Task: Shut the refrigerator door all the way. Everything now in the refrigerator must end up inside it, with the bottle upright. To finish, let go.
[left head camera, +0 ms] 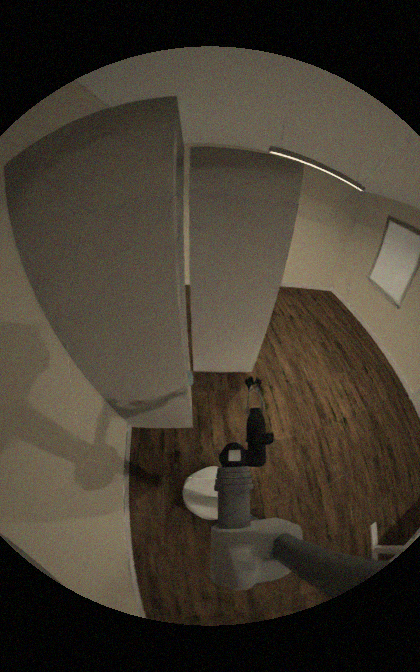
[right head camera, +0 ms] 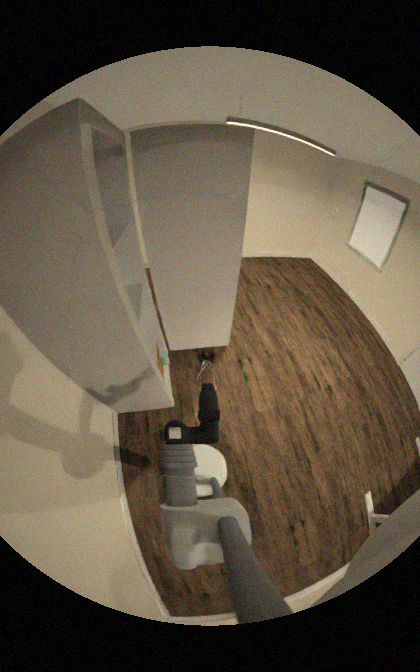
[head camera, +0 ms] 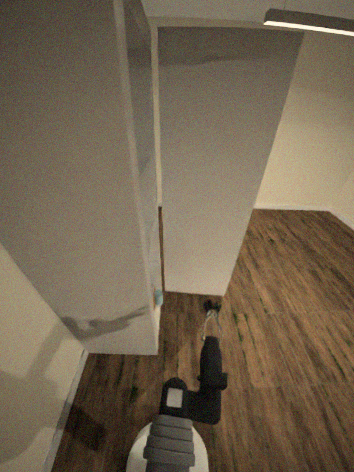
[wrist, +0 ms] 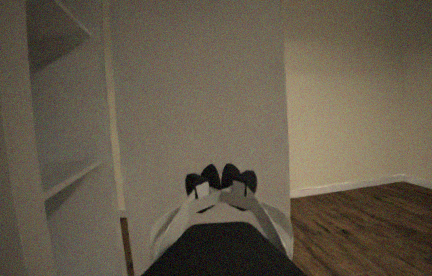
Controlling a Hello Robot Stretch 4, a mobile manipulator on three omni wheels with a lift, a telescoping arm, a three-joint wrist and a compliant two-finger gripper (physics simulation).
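Frame: origin at the robot's base, x up, y back, z right, level; centimetres.
Seen in the pictures: gripper, fingertip midpoint: [head camera: 212, 300] [wrist: 221, 179].
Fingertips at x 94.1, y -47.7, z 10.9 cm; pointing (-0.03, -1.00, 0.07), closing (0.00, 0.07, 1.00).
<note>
A point is followed by its place in that frame.
The refrigerator body [head camera: 70, 175] @(x 136.8, y -53.9, z -34.3 cm) [left head camera: 100, 250] [right head camera: 45, 240] is the tall grey cabinet at the left. Its door [head camera: 205, 150] @(x 133.2, y -112.9, z 4.7 cm) [left head camera: 235, 260] [right head camera: 195, 225] [wrist: 200, 90] @(x 109.0, y -113.1, z 9.3 cm) stands wide open at the right of the opening. Low inside, a teal bottle [head camera: 158, 297] @(x 22.9, y -91.2, z -21.6 cm) [left head camera: 190, 378] [right head camera: 164, 357] partly shows and looks upright, beside an orange-brown box [right head camera: 159, 359]. Neither shows in the wrist view, where a shelf [wrist: 75, 181] @(x 81.8, y -106.3, z -33.9 cm) is at the left. My gripper [head camera: 212, 305] @(x 94.1, y -47.7, z 10.9 cm) [left head camera: 253, 383] [right head camera: 206, 357] [wrist: 221, 179] @(x 94.1, y -47.7, z 10.9 cm) is shut and empty, in front of the door; contact cannot be told.
A wall [head camera: 25, 320] @(x 74.8, y -37.6, z -71.2 cm) runs along the left, beside the refrigerator. Wooden floor [head camera: 285, 325] @(x -2.6, y -91.3, z 94.5 cm) [wrist: 360, 230] @(x -2.6, y -216.7, z 134.6 cm) extends to the right of the door. A white-framed piece of furniture [left head camera: 374, 540] [right head camera: 370, 510] stands at the lower right. A ceiling lamp [head camera: 310, 25] @(x 205.3, y -189.2, z 70.9 cm) hangs high up.
</note>
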